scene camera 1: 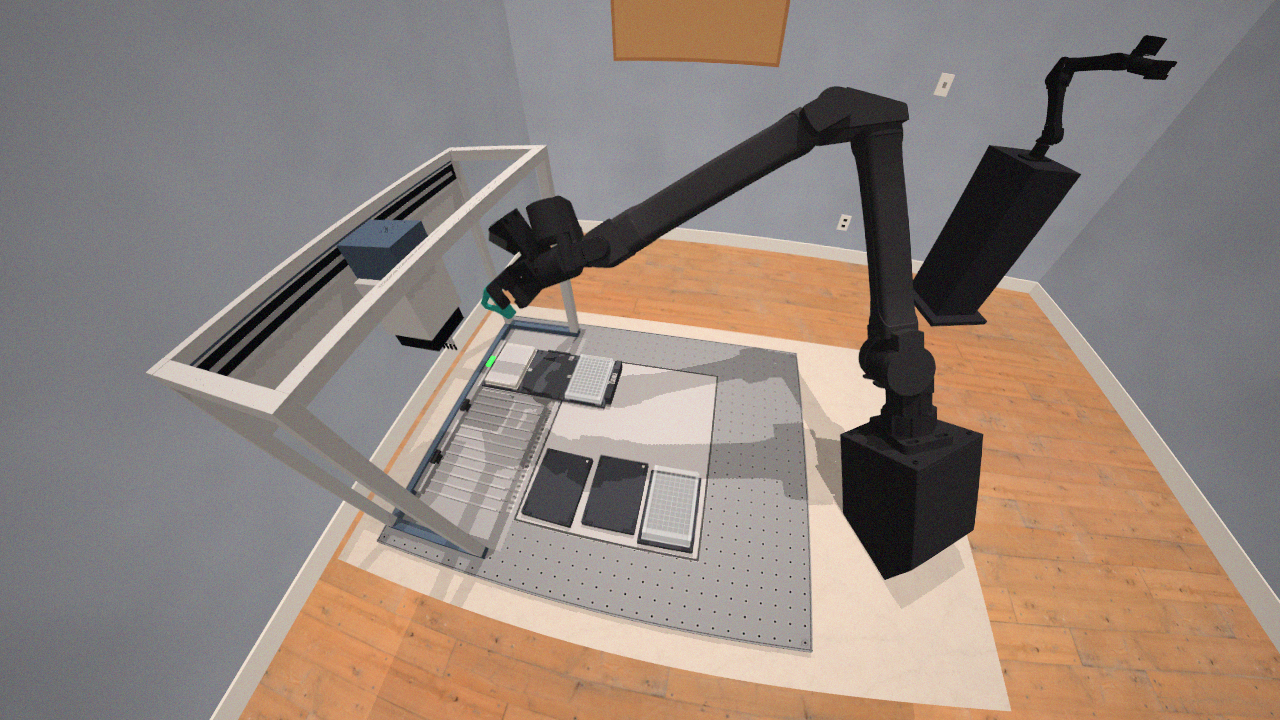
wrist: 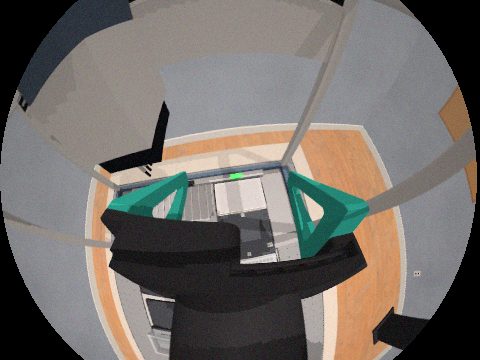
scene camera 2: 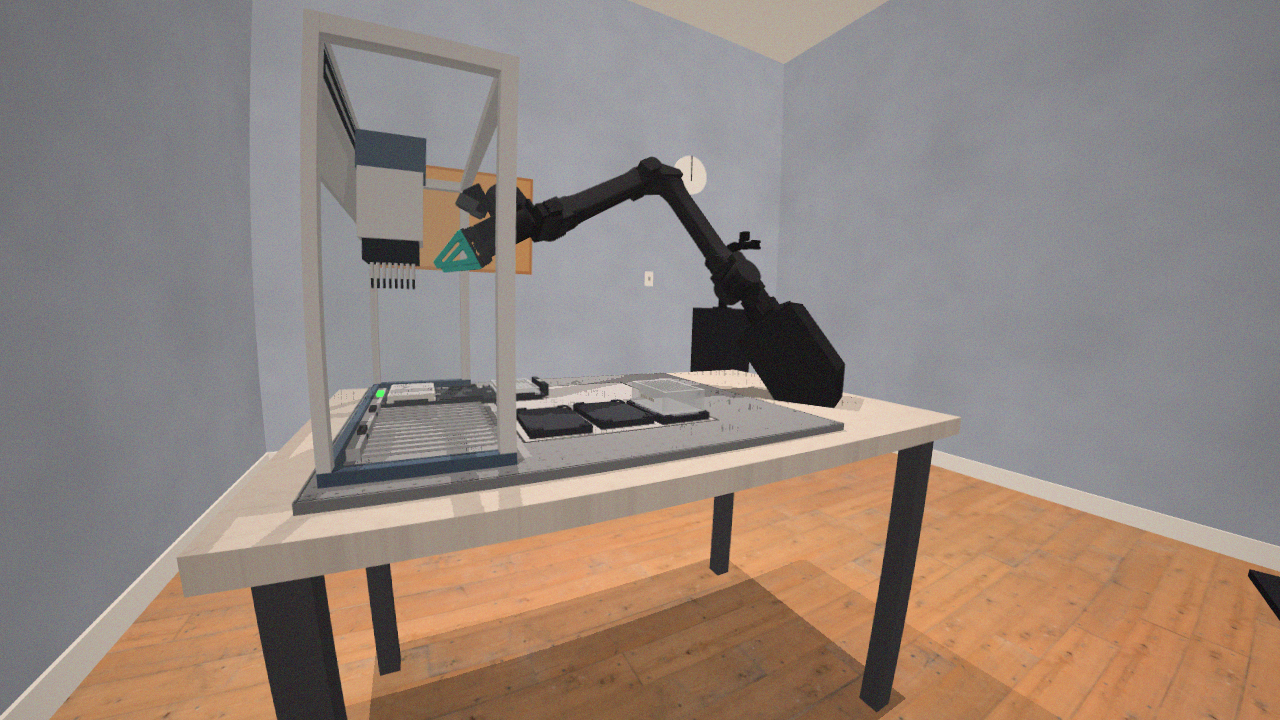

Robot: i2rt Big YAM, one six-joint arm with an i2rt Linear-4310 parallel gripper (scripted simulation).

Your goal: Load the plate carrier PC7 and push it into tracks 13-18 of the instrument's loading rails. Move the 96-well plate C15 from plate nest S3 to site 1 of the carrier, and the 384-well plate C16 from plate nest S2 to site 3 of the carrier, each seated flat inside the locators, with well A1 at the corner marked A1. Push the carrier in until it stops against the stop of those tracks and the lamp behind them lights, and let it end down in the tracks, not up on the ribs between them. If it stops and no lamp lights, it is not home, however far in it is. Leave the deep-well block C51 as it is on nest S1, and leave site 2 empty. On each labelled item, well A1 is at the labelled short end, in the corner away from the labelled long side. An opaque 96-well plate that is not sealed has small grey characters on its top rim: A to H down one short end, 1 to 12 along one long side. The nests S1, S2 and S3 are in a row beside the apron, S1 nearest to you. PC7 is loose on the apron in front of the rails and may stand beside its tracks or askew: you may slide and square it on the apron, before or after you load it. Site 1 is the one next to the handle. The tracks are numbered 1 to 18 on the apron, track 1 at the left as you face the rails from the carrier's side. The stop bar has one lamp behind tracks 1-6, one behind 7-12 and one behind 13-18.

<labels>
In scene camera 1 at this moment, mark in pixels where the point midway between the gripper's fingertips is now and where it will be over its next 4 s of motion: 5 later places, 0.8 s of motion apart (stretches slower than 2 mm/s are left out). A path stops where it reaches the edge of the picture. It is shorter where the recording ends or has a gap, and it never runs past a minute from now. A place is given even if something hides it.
My gripper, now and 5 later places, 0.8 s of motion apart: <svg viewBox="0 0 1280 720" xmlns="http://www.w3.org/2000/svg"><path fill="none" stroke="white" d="M498 289L525 298L565 299L613 301L626 321L632 332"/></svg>
</labels>
